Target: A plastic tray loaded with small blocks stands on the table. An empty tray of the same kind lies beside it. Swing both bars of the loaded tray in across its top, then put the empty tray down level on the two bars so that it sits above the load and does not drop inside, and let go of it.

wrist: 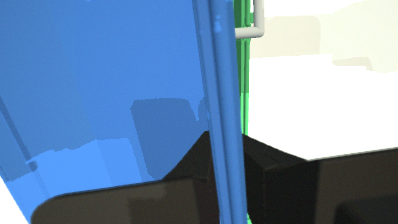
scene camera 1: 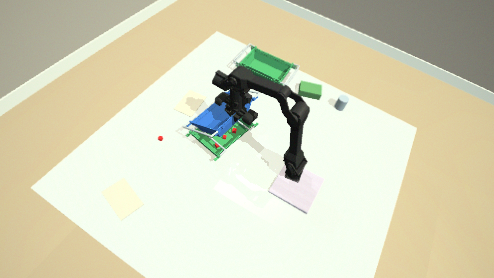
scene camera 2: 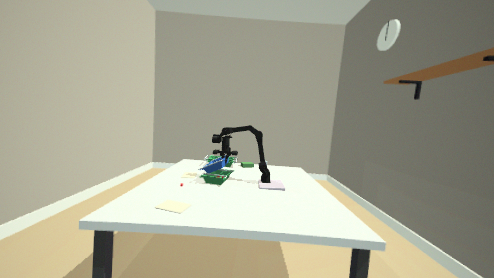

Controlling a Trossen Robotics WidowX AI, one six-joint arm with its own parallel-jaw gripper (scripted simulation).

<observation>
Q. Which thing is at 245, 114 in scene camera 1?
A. My gripper.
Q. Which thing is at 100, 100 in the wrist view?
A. A blue tray.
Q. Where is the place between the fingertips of my gripper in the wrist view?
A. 217, 137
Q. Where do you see a blue tray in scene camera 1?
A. At 214, 120
</observation>
